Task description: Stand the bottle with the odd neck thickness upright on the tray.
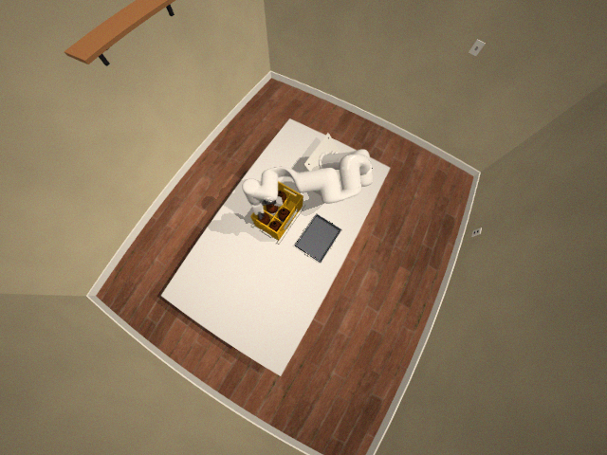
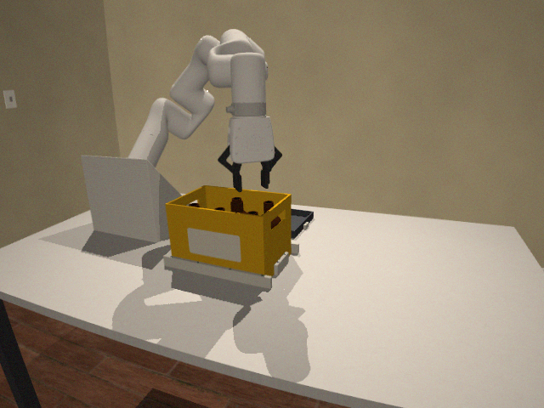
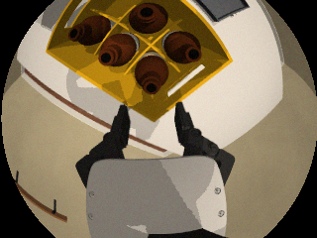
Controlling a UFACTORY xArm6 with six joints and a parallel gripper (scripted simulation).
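The glass bottle lies 150 mm below my hand. Also, from my hand: yellow crate (160 mm below, 80 mm behind, 50 mm to the left); then dark grey tray (340 mm to the left, 230 mm below, 80 mm behind).
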